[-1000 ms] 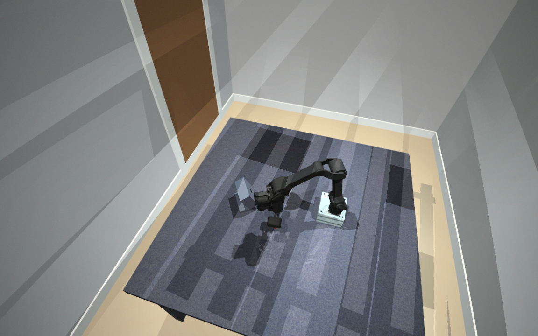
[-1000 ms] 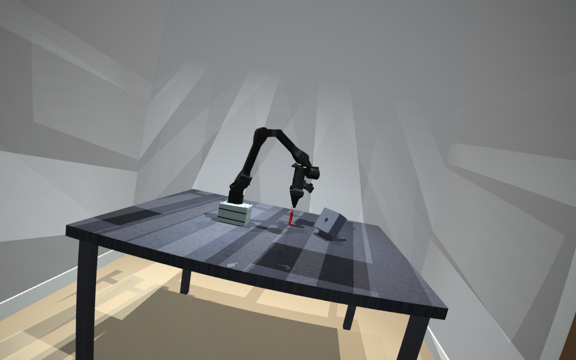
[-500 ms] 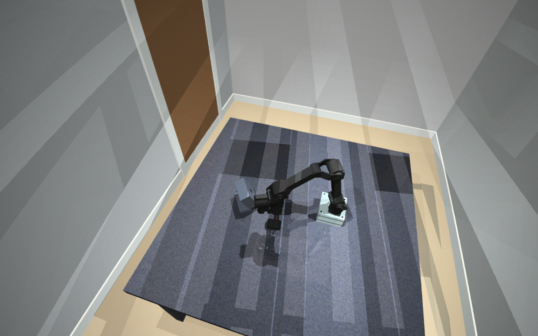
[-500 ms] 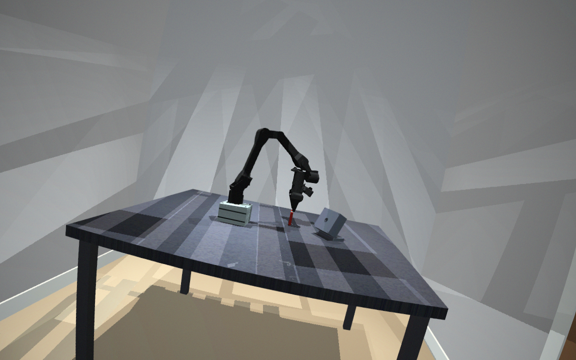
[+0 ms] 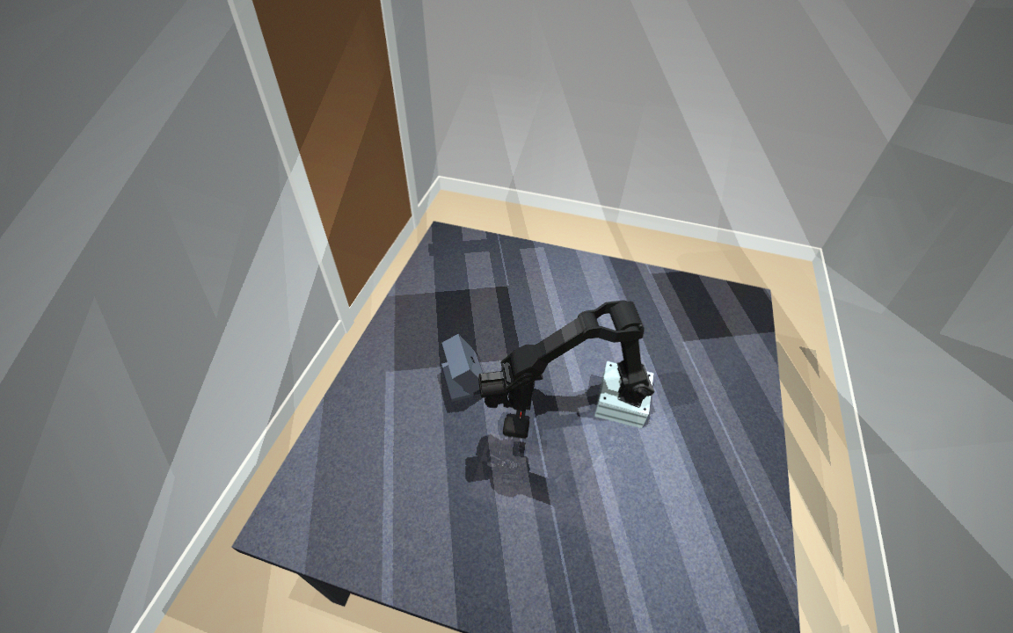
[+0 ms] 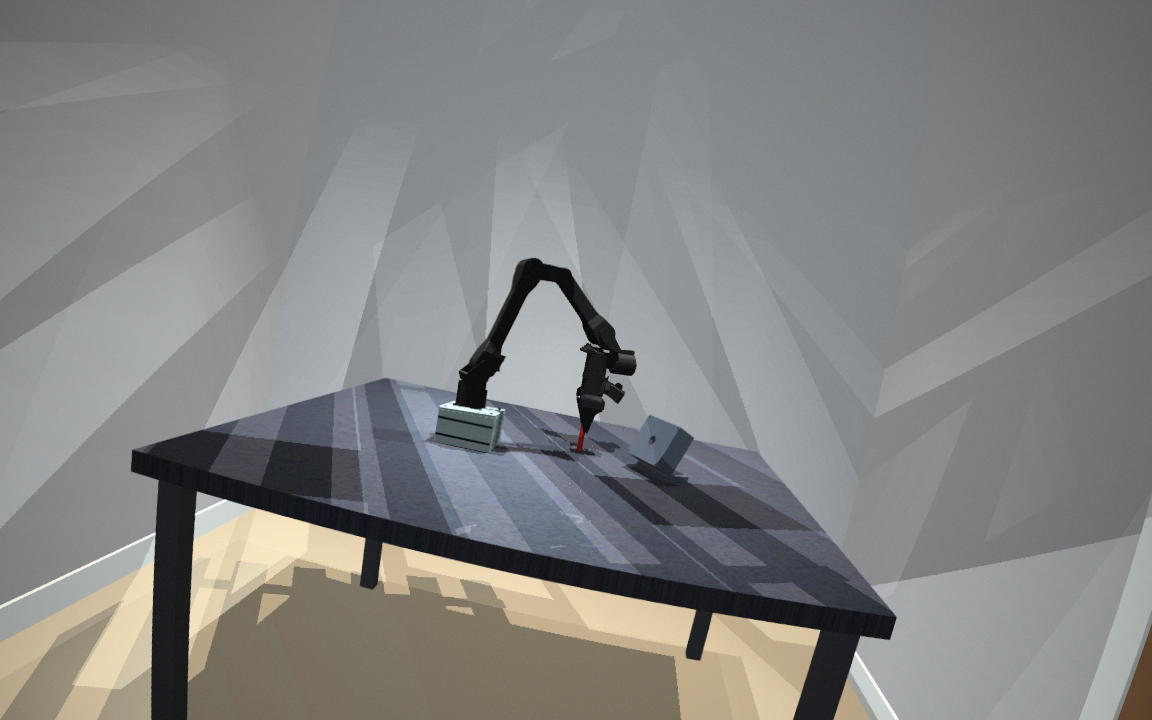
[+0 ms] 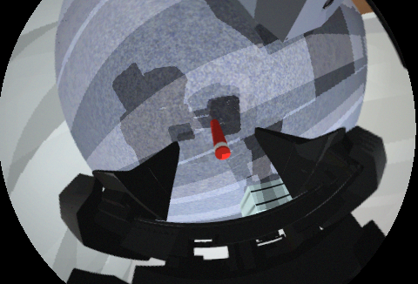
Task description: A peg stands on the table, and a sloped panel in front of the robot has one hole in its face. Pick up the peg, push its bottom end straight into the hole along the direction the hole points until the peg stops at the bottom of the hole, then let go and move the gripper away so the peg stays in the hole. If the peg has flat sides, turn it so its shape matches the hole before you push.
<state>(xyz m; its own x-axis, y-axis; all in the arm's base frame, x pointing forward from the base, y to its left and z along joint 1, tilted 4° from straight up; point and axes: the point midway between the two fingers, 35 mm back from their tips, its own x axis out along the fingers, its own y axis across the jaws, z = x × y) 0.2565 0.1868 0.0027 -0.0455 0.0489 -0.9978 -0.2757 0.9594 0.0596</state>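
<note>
My gripper tip is right at the red round peg. Round my gripper tip: grey sloped panel (21 cm ahead, 9 cm to the right, 2 cm above).
</note>
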